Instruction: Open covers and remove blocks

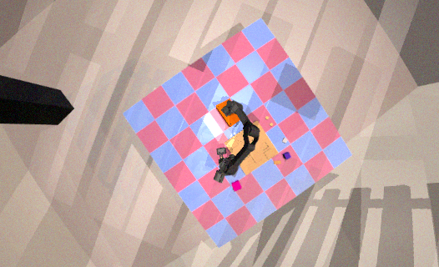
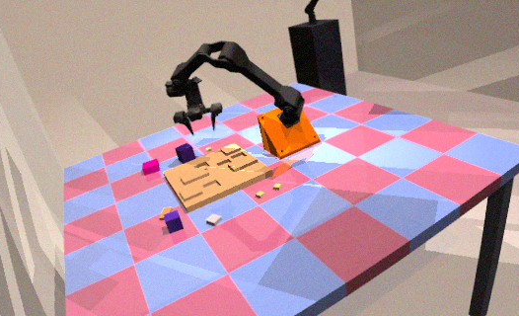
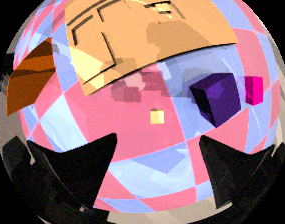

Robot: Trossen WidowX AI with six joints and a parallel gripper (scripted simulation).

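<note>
The tan puzzle board is 8 cm ahead of my gripper tip, 21 cm to the left of it and 6 cm below it. Round my gripper tip: magenta block (23 cm ahead, 6 cm to the right, 6 cm below); then orange piece (30 cm ahead, 29 cm to the left, 7 cm below).
</note>
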